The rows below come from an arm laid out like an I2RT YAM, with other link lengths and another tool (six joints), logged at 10 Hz.
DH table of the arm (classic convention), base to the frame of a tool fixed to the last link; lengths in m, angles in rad. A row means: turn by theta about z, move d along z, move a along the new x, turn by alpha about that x. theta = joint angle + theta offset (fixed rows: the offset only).
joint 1: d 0.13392, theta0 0, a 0.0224, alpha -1.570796
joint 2: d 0, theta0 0, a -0.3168, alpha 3.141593
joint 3: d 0, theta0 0.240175, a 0.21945, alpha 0
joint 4: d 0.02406, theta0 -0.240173, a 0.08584, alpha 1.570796
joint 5: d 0.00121, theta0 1.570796, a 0, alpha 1.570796
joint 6: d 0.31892, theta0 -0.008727, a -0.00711, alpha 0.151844
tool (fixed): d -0.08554, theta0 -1.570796, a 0, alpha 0
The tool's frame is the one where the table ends.
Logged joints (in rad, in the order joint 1, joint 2, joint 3, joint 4, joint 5, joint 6), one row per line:
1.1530 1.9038 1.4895 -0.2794 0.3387 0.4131
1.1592 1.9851 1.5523 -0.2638 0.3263 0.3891
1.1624 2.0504 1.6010 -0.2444 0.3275 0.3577
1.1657 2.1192 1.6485 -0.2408 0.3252 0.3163
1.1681 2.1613 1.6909 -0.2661 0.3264 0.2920
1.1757 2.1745 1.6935 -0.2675 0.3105 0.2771
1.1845 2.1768 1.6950 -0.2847 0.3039 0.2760
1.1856 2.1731 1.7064 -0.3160 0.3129 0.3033
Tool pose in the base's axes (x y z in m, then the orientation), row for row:
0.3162 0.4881 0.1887 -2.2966 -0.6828 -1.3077
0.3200 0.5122 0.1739 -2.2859 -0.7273 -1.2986
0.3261 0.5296 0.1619 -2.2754 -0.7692 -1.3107
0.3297 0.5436 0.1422 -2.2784 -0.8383 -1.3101
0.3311 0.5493 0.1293 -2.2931 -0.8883 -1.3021
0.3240 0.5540 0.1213 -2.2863 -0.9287 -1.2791
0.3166 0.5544 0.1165 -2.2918 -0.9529 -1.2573
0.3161 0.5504 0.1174 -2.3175 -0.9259 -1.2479
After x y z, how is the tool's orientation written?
As a rotation vector, in radians.
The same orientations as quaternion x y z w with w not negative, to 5 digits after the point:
-0.82358 -0.24486 -0.46895 0.20455
-0.82014 -0.26094 -0.46591 0.20544
-0.81456 -0.27536 -0.46921 0.20129
-0.81082 -0.29833 -0.46623 0.19030
-0.81085 -0.31411 -0.46043 0.17854
-0.80911 -0.32866 -0.45267 0.18005
-0.81045 -0.33698 -0.44462 0.17868
-0.81779 -0.32673 -0.44036 0.17478

